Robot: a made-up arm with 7 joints.
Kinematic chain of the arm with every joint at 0, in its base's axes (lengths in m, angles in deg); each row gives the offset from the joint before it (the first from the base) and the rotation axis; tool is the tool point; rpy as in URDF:
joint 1: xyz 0 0 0.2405 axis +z
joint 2: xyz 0 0 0 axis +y
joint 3: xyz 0 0 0.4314 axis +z
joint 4: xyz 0.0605 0 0 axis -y
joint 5: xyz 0.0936 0 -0.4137 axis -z
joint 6: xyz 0 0 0 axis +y
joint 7: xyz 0.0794 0 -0.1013 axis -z
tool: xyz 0 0 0 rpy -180 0 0
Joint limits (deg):
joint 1: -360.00..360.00
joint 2: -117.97..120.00
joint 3: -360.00..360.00
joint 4: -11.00..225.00
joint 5: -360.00..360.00
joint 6: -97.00..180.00
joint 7: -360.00..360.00
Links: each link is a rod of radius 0.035 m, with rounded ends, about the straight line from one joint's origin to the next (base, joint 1, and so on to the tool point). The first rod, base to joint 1, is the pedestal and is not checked.
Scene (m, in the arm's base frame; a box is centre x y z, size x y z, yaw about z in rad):
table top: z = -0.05
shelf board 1: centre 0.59 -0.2 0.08 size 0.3 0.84 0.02 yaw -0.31
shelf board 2: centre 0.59 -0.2 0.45 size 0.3 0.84 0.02 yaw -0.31
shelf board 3: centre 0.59 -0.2 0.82 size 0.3 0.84 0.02 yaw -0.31
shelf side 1: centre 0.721 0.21 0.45 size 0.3 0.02 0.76 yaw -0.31
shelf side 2: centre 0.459 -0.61 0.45 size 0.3 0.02 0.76 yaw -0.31
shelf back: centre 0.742 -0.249 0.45 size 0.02 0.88 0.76 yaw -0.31
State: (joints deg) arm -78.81 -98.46 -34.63 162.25 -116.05 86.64 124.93
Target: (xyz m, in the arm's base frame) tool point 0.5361 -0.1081 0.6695
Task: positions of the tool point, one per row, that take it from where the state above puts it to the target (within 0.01 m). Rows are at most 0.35 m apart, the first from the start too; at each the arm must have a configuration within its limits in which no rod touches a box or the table.
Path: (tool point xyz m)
1: -0.4499 0.8321 0.3743
2: -0.5228 0.6801 0.6215
3: -0.4996 0.4780 0.8255
4: -0.3839 0.2696 0.9580
5: -0.2016 0.0963 1.0025
6: 0.0052 -0.0138 0.9576
7: 0.1885 -0.0529 0.8378
8: 0.3086 -0.0352 0.6695
9: 0.3836 -0.0526 0.6826
10: 0.4603 -0.0769 0.6828
11: 0.5361 -0.1081 0.6694

